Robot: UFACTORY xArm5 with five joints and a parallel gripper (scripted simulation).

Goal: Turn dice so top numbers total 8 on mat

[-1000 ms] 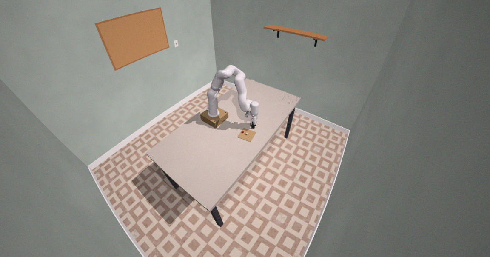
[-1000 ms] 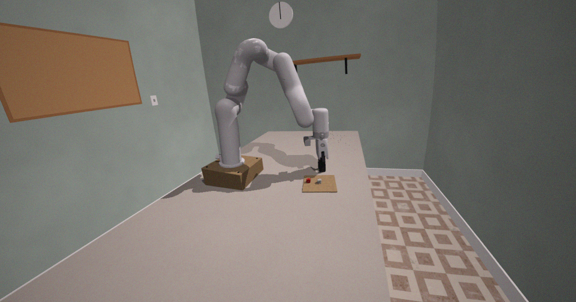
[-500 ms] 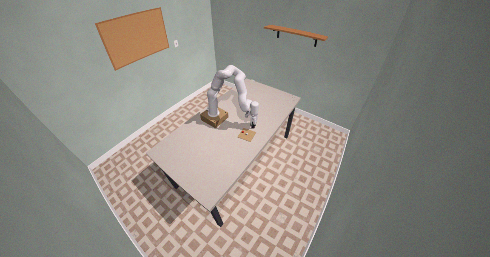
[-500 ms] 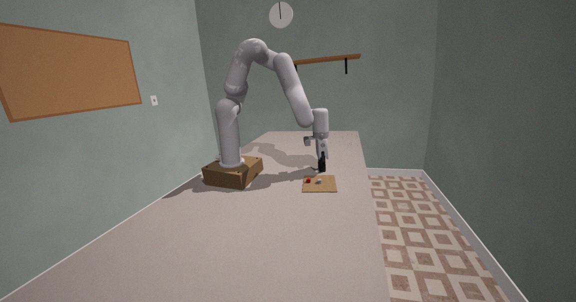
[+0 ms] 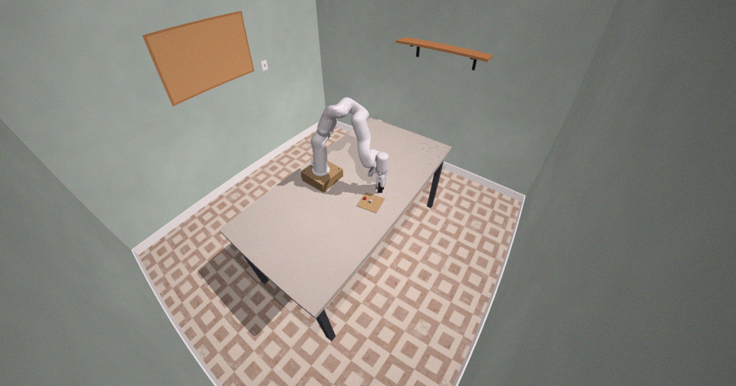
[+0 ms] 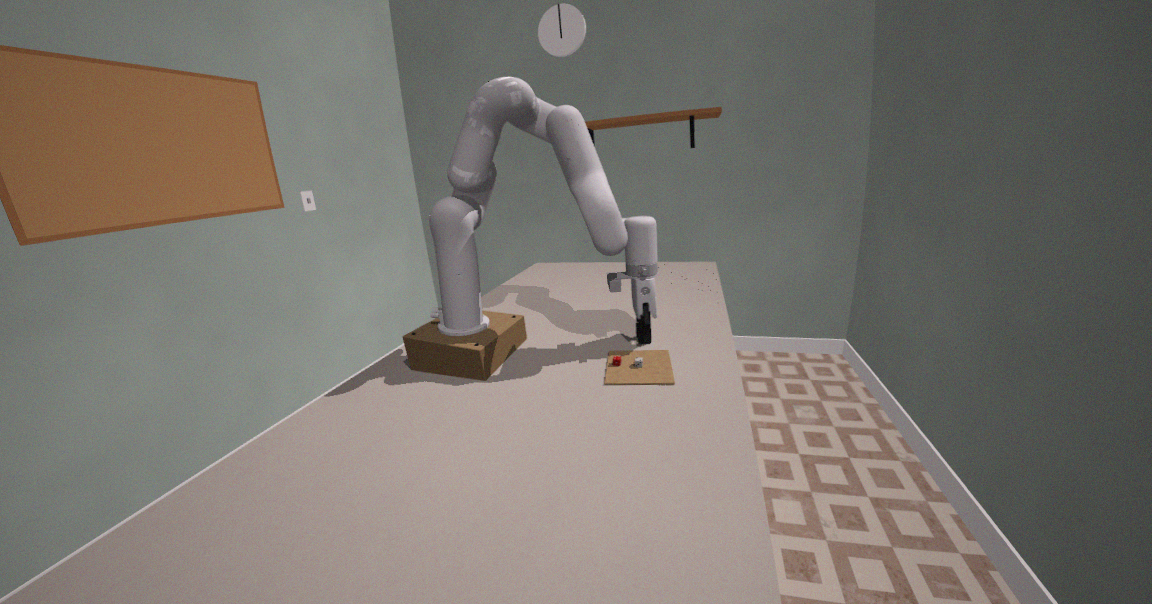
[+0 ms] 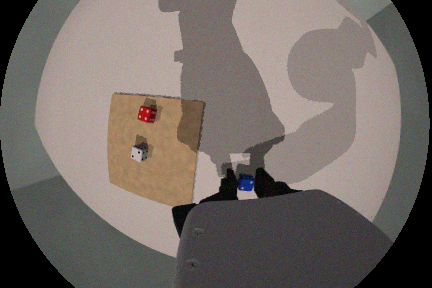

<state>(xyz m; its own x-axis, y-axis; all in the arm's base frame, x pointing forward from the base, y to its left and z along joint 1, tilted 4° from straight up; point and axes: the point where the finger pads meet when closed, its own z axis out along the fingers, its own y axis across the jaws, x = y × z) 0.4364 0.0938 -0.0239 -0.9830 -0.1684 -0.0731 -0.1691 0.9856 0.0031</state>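
The blue die is 1 cm below my hand. The rest, counted from my hand: tan mat: 13 cm to the right, 2 cm below, 1 cm behind; white die: 13 cm to the right, 1 cm below, 1 cm behind; red die: 13 cm to the right, 6 cm behind, 1 cm below.
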